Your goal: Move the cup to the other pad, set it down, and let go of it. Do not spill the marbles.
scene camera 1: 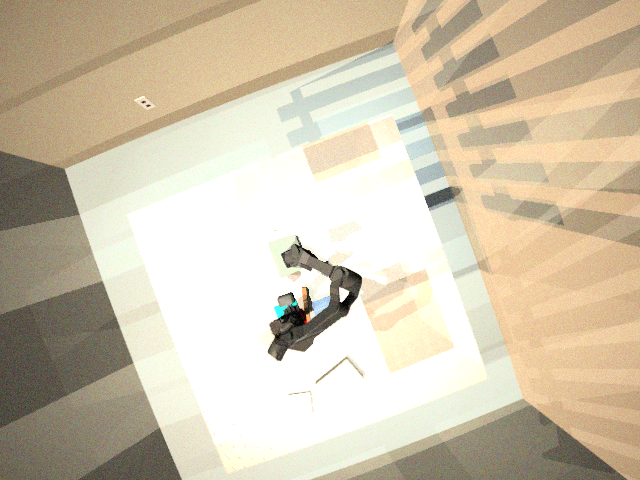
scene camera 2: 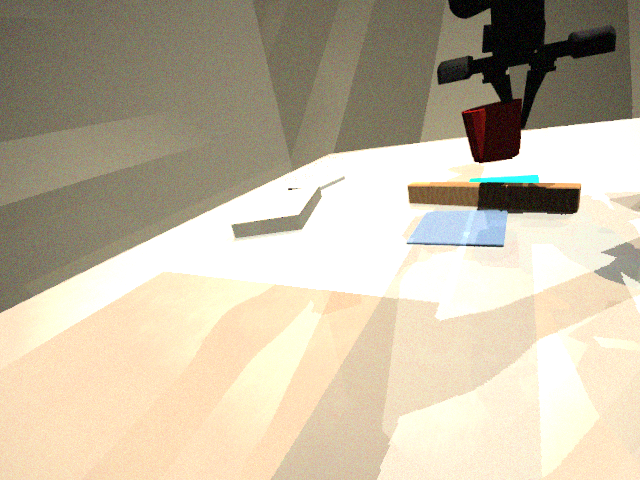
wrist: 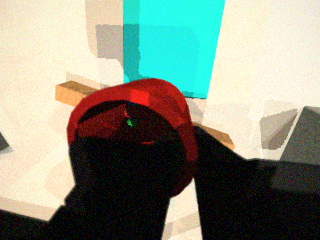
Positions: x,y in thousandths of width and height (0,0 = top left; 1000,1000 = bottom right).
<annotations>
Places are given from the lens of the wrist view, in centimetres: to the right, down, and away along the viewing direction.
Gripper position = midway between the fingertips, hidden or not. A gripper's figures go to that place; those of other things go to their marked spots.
my gripper (wrist: 583,544): 2, 1, 11
red cup (wrist: 505,444): 0, -1, 7
wooden bar (wrist: 220,385): -10, -3, 18
The marked spots on the red cup and the wooden bar are 16 cm apart.
</annotations>
